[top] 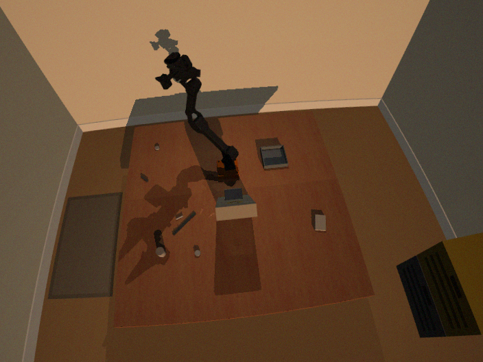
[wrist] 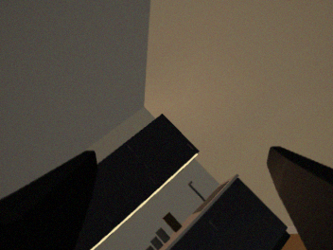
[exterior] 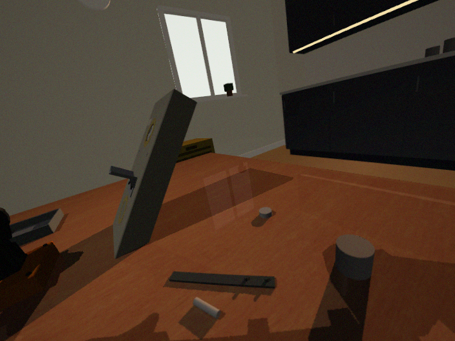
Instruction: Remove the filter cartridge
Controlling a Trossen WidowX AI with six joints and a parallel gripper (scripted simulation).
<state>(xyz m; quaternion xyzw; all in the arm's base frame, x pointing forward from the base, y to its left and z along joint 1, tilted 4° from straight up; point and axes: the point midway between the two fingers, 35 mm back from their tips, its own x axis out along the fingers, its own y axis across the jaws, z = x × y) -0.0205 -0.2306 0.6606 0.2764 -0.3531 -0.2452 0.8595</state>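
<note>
The round filter cartridge lies 48 cm below my gripper tip, 42 cm ahead of it and 22 cm to the left of it. From my gripper tip the other things lie so: small white rod 70 cm below, 32 cm ahead, 9 cm to the right; grey service panel 56 cm below, 37 cm ahead, 22 cm to the left; grey tray 70 cm below, 54 cm to the left, 3 cm ahead.
</note>
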